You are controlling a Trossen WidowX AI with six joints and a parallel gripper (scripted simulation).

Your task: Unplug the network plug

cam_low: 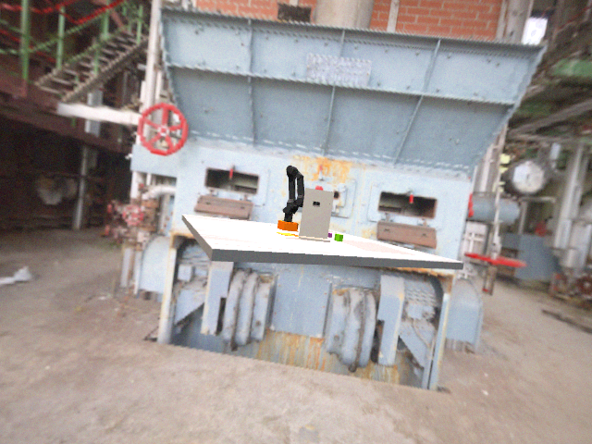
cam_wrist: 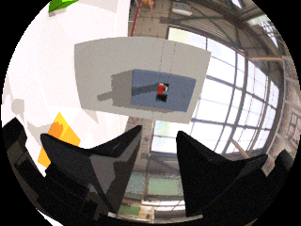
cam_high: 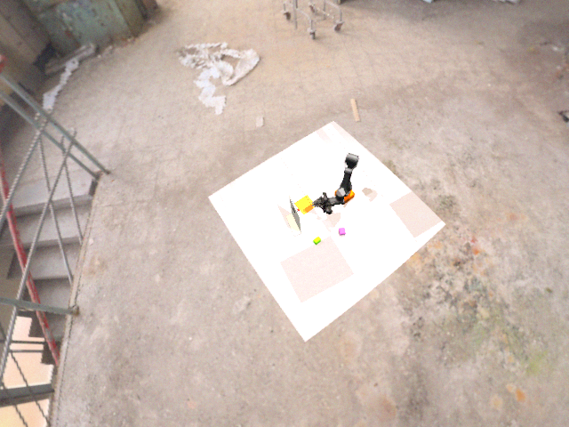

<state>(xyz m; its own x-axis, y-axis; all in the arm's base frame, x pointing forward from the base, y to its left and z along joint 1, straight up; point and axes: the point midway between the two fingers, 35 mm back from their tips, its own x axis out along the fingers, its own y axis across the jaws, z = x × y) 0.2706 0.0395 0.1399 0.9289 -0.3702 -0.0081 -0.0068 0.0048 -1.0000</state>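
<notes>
The network plug lies 11 cm ahead of my gripper tip and 1 cm to the right of it. Round my gripper tip: upright grey panel 13 cm ahead, 2 cm to the right, 7 cm below; then orange marked square 1 cm behind, 11 cm to the right, 20 cm below.
</notes>
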